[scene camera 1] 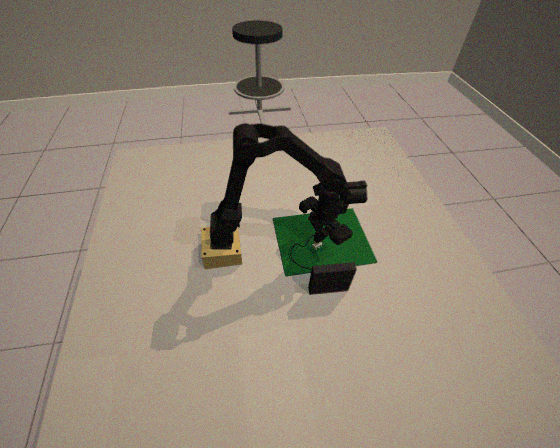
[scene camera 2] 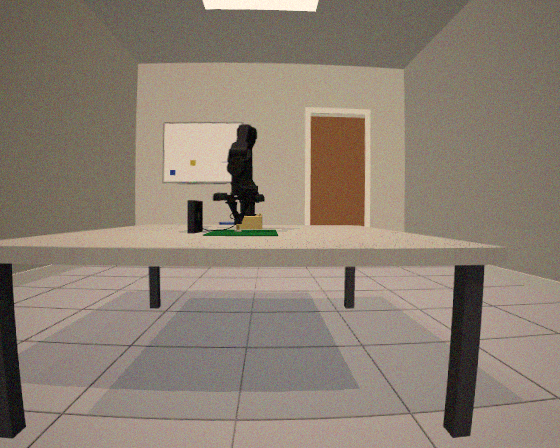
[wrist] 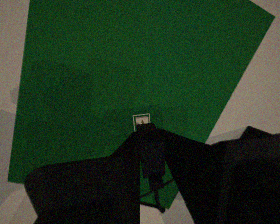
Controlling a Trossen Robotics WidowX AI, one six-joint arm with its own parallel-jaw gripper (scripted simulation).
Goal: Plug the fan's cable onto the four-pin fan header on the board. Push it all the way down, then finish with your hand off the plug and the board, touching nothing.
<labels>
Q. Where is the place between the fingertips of my gripper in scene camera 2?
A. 238, 220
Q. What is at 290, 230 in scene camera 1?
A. A green board.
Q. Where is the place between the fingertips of my gripper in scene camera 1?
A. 321, 236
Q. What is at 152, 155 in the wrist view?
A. A dark fan plug.
</labels>
